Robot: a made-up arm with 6 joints. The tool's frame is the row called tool. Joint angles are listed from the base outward.
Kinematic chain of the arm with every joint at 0, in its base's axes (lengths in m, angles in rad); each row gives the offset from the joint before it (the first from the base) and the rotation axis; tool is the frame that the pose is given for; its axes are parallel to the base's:
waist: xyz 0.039 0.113 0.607 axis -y
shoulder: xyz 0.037 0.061 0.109 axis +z
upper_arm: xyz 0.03 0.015 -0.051 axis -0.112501 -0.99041 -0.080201
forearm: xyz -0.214 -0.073 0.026 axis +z
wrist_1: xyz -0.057 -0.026 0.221 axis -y
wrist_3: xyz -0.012 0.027 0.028 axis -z
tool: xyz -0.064 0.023 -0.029
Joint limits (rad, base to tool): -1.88..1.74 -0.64..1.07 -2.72..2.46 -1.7..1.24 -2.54..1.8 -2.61..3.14
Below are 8 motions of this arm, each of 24 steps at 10 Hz.
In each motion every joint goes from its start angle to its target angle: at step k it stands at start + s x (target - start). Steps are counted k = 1, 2, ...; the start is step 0. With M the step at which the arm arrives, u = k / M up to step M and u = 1 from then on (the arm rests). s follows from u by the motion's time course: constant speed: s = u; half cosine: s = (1 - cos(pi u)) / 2; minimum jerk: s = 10 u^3 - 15 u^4 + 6 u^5.
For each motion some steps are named. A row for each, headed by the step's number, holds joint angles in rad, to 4 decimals.
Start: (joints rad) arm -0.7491 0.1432 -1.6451 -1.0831 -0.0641 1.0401
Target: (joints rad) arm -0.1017 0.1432 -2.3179 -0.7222 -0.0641 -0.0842
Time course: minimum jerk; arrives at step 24
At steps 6, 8, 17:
6: -0.6821 0.1432 -1.7147 -1.0457 -0.0641 0.9237
8: -0.6132 0.1432 -1.7863 -1.0074 -0.0641 0.8041
17: -0.2003 0.1432 -2.2155 -0.7771 -0.0641 0.0870

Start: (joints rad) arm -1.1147 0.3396 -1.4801 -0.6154 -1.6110 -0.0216
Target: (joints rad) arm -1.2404 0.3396 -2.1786 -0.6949 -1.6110 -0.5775
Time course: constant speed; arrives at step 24
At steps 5, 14, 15, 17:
5: -1.1409 0.3396 -1.6256 -0.6320 -1.6110 -0.1374
14: -1.1880 0.3396 -1.8876 -0.6618 -1.6110 -0.3459
15: -1.1933 0.3396 -1.9167 -0.6651 -1.6110 -0.3690
17: -1.2037 0.3396 -1.9749 -0.6717 -1.6110 -0.4154

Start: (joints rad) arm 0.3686 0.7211 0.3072 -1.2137 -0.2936 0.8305
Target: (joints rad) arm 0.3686 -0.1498 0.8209 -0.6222 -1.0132 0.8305
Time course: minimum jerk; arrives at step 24
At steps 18, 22, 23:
18: 0.3686 -0.0596 0.7677 -0.6834 -0.9387 0.8305
22: 0.3686 -0.1454 0.8183 -0.6252 -1.0095 0.8305
23: 0.3686 -0.1492 0.8206 -0.6226 -1.0127 0.8305

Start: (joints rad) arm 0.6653 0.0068 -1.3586 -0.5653 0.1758 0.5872
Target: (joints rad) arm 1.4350 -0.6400 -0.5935 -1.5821 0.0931 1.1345
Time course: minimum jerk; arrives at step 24
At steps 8, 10, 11, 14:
8: 0.8268 -0.1289 -1.1980 -0.7787 0.1584 0.7021
10: 0.9321 -0.2174 -1.0934 -0.9177 0.1471 0.7769
11: 0.9903 -0.2663 -1.0355 -0.9946 0.1409 0.8183
14: 1.1682 -0.4158 -0.8587 -1.2297 0.1218 0.9448

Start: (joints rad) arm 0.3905 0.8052 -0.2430 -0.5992 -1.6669 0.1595
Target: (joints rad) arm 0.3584 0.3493 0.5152 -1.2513 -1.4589 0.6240
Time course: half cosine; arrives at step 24
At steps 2, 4, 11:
2: 0.3900 0.7974 -0.2301 -0.6103 -1.6634 0.1674
4: 0.3883 0.7747 -0.1922 -0.6429 -1.6530 0.1906
11: 0.3765 0.6070 0.0866 -0.8827 -1.5765 0.3614

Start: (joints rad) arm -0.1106 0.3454 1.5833 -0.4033 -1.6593 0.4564
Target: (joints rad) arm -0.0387 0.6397 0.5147 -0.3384 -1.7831 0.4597
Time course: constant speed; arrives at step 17
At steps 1, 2, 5, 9, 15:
1: -0.1064 0.3627 1.5204 -0.3995 -1.6666 0.4566
2: -0.1021 0.3800 1.4576 -0.3957 -1.6739 0.4568
5: -0.0895 0.4320 1.2690 -0.3842 -1.6957 0.4574
9: -0.0725 0.5012 1.0176 -0.3689 -1.7248 0.4581
15: -0.0472 0.6051 0.6404 -0.3460 -1.7685 0.4593

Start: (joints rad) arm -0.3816 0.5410 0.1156 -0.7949 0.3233 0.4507
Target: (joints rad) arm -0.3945 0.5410 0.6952 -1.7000 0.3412 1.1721
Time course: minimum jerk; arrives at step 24
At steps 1, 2, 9, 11, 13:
1: -0.3816 0.5410 0.1160 -0.7955 0.3233 0.4512
2: -0.3817 0.5410 0.1185 -0.7995 0.3234 0.4544
9: -0.3852 0.5410 0.2751 -1.0440 0.3282 0.6492
11: -0.3870 0.5410 0.3603 -1.1771 0.3309 0.7553
13: -0.3891 0.5410 0.4505 -1.3178 0.3336 0.8675

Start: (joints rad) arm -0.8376 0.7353 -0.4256 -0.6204 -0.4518 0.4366
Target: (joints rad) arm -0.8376 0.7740 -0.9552 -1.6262 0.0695 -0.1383
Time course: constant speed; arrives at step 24
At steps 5, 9, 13, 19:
5: -0.8376 0.7434 -0.5359 -0.8299 -0.3432 0.3168
9: -0.8376 0.7498 -0.6242 -0.9976 -0.2563 0.2210
13: -0.8376 0.7563 -0.7125 -1.1652 -0.1694 0.1252
19: -0.8376 0.7659 -0.8449 -1.4167 -0.0391 -0.0185

